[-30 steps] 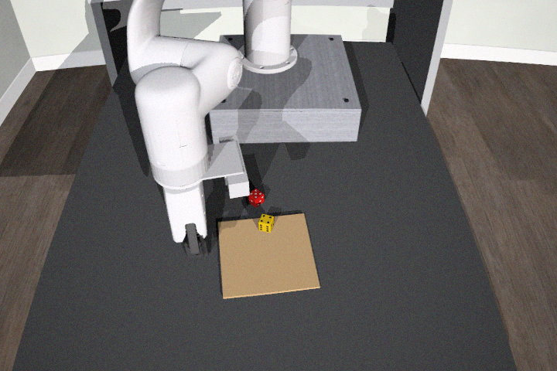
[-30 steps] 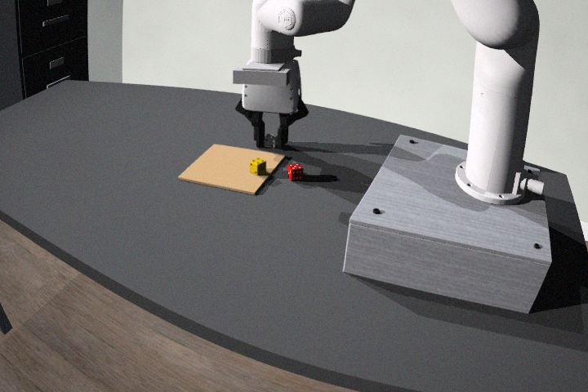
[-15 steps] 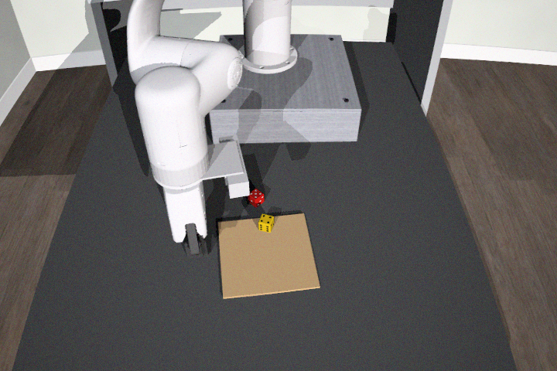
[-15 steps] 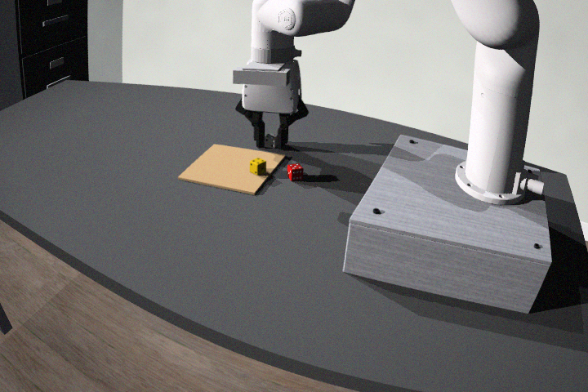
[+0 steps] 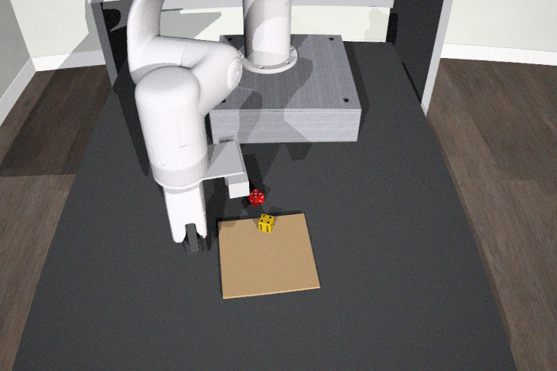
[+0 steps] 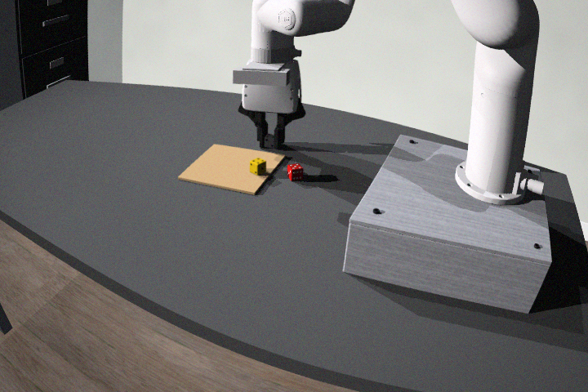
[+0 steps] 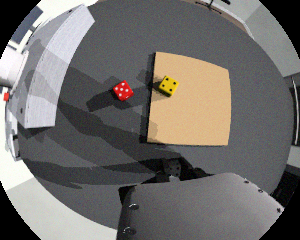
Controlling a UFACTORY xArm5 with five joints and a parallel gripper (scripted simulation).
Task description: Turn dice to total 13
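Now: the tan mat 11 cm to the left of my hand and 2 cm below it. From my hand the other things lie so: yellow die: 10 cm to the left, 5 cm behind, 1 cm below; red die: 11 cm behind, 7 cm to the left, 1 cm below; white die: 1 cm below.
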